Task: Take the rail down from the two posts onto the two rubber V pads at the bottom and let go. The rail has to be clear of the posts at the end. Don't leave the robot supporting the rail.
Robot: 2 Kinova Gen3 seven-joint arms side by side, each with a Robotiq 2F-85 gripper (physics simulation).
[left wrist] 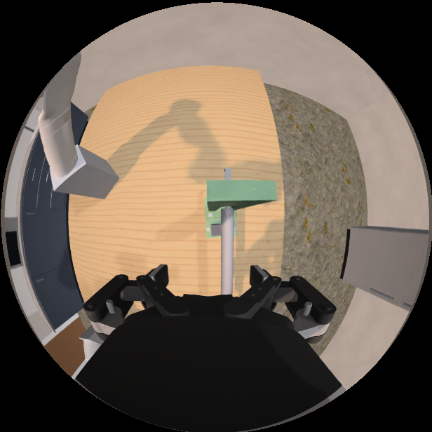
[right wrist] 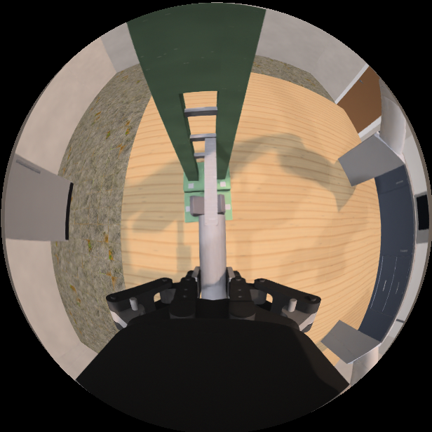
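Observation:
The rail (left wrist: 227, 250) (right wrist: 213, 250) is a grey round bar with a thin flat end piece. In the left wrist view this end piece passes beyond a green post (left wrist: 240, 191), whose top hides part of it. In the right wrist view it reaches towards the slot of the other, dark green post (right wrist: 195, 55). A dark rubber V pad (left wrist: 216, 229) (right wrist: 198, 205) shows low at the foot of each post. My left gripper (left wrist: 208, 274) is open, with the rail between its wide-apart fingers, nearer the right one. My right gripper (right wrist: 213, 274) is shut on the rail. The rail's middle is hidden.
Grey crossbars (right wrist: 201, 112) span the slot in the dark green post. Green base plates (left wrist: 210, 220) (right wrist: 187, 215) stand on the wooden table (left wrist: 150, 160) (right wrist: 300, 225). A grey block on an arm-like column (left wrist: 87, 175) (right wrist: 372, 160) stands to one side.

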